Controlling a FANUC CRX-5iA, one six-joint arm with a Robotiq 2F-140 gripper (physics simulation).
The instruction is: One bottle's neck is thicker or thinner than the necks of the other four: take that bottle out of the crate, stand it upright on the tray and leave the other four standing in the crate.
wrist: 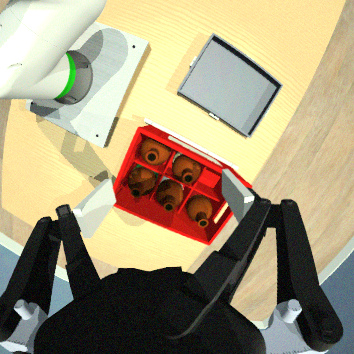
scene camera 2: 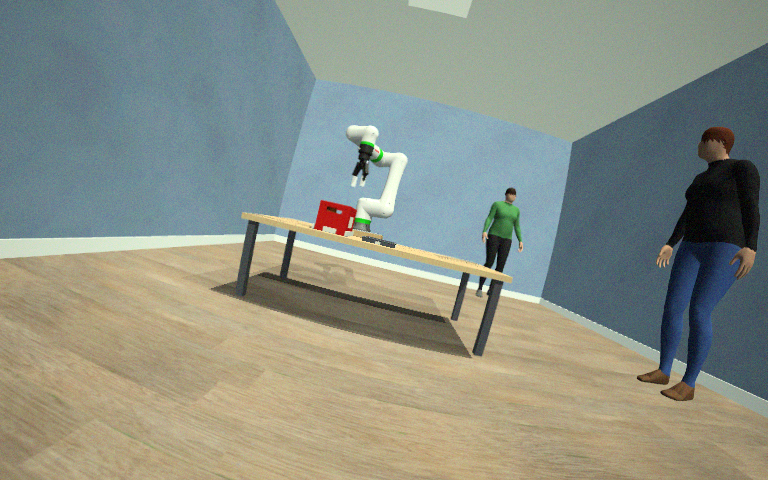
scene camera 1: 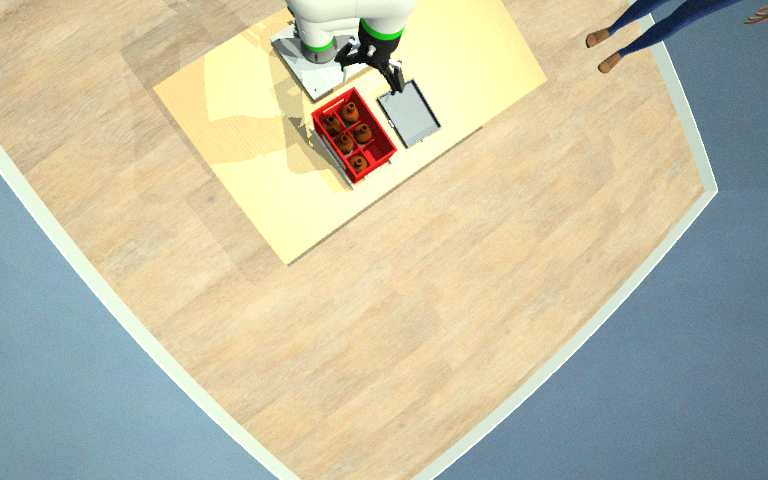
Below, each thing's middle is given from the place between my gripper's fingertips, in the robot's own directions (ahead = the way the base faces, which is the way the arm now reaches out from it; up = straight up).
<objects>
I see my gripper 31 cm above the grey tray point(scene camera 1: 411, 115), 23 cm to the right of it and 7 cm short of it.
</objects>
